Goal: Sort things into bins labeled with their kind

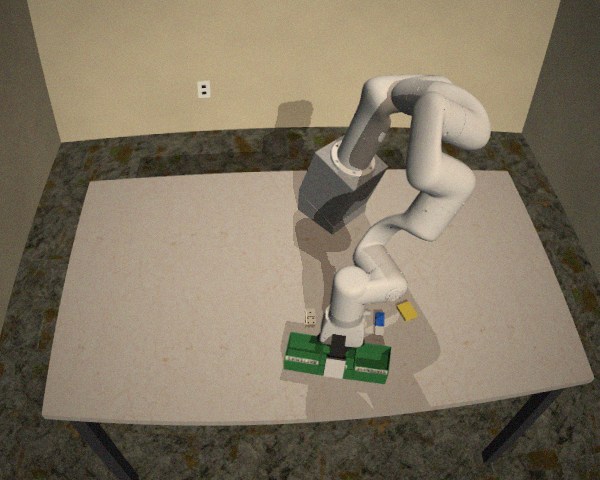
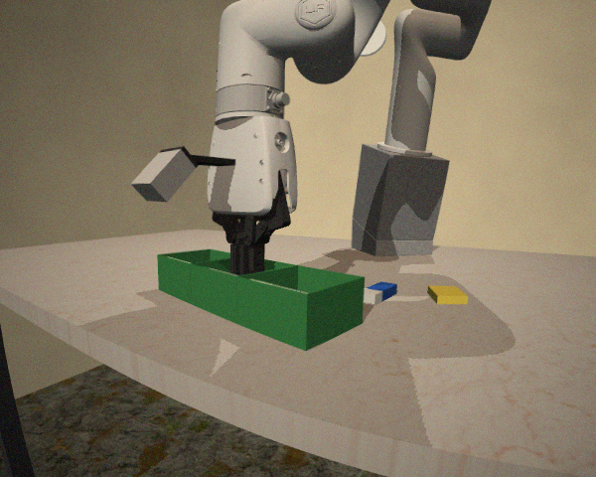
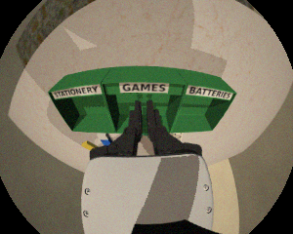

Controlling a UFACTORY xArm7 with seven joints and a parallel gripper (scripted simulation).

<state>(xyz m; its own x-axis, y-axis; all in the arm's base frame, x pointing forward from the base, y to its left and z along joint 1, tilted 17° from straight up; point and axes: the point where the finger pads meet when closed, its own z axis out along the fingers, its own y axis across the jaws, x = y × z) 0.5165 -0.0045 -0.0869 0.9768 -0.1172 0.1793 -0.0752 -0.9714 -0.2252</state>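
Now: the green stick 90 mm behind my hand, 40 mm below it and 20 mm to the left of it. Also, from my hand: brown piece 140 mm behind, 50 mm to the left, 40 mm below; then white domino 120 mm behind, 70 mm to the right, 40 mm below; then blue-and-white block 110 mm to the left, 110 mm behind, 40 mm below.
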